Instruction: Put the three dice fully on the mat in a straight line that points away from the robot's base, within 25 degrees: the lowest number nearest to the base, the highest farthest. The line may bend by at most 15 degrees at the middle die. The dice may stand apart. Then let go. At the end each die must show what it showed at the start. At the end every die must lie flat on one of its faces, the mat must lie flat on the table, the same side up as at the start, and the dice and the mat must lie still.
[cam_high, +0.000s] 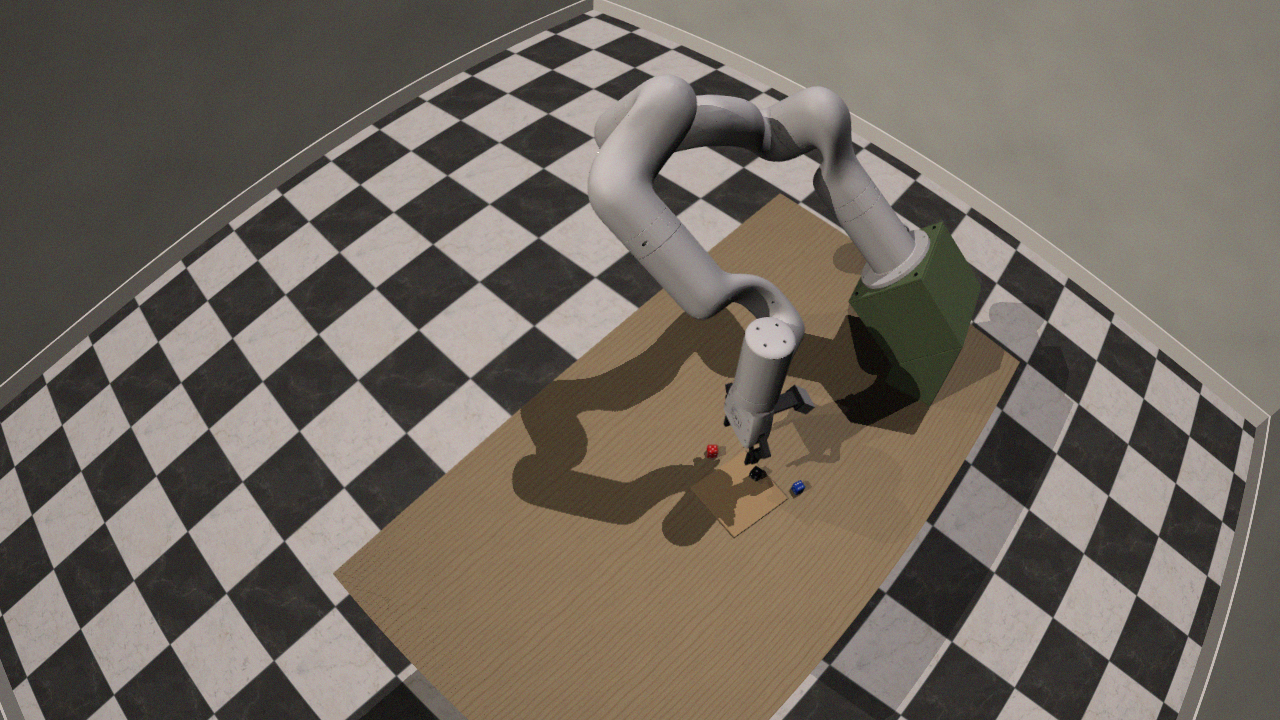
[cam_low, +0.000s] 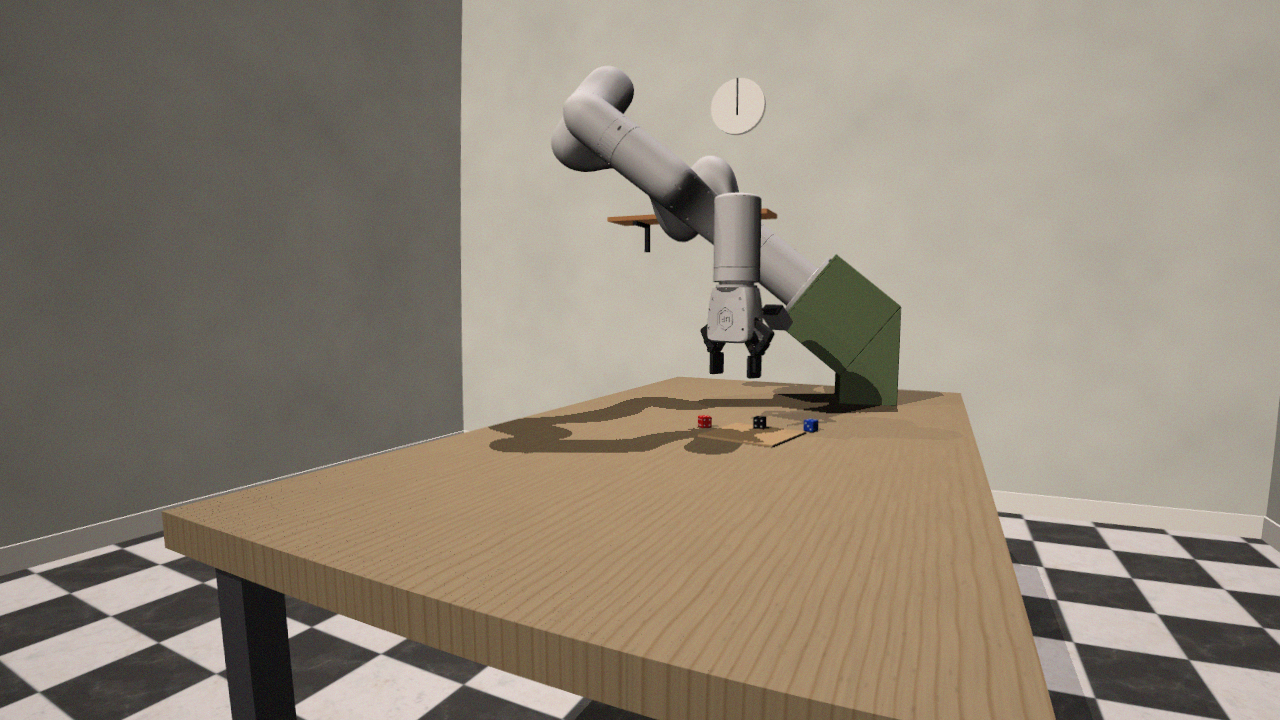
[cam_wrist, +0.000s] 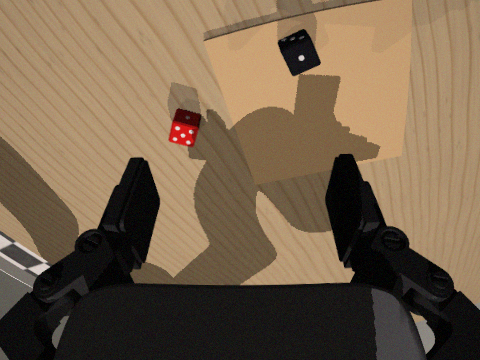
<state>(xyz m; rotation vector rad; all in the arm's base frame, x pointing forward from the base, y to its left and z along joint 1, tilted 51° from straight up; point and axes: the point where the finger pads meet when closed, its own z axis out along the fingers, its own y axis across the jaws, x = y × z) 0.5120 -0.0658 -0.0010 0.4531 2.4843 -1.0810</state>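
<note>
Right now my hand is 1 cm short of the red die, 5 cm to the left of it and 10 cm above it. Round my hand: tan mat: 4 cm ahead, 5 cm to the left, 11 cm below; then black die: 1 cm behind, 5 cm to the left, 9 cm below; then blue die: 4 cm behind, 13 cm to the left, 10 cm below.
</note>
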